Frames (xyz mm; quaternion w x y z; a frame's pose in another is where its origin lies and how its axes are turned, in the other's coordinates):
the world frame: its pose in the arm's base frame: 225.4 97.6 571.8 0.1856 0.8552 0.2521 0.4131
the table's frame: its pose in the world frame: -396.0 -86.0 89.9 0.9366 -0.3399 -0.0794 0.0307
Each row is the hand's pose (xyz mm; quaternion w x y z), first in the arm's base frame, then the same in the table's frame.
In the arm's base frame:
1: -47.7 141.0 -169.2 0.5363 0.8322 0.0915 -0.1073
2: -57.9 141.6 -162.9 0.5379 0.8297 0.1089 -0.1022
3: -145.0 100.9 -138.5 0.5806 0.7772 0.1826 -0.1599
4: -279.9 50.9 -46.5 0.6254 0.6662 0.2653 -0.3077
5: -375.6 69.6 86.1 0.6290 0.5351 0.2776 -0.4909
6: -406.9 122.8 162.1 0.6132 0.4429 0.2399 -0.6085
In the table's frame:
1: -205.8 -396.7 -137.9 0.8618 0.0186 -0.4112 -0.2964
2: -208.5 -389.0 -146.7 0.8637 0.0231 -0.3981 -0.3083
3: -270.7 -321.3 -184.1 0.8233 -0.0016 -0.3890 -0.4133
4: -328.9 -181.4 -262.8 0.7019 -0.0468 -0.4220 -0.5719
5: -305.1 -59.4 -370.7 0.5271 -0.0964 -0.5052 -0.6766
6: -255.9 -19.9 -445.6 0.3975 -0.1366 -0.5758 -0.7013

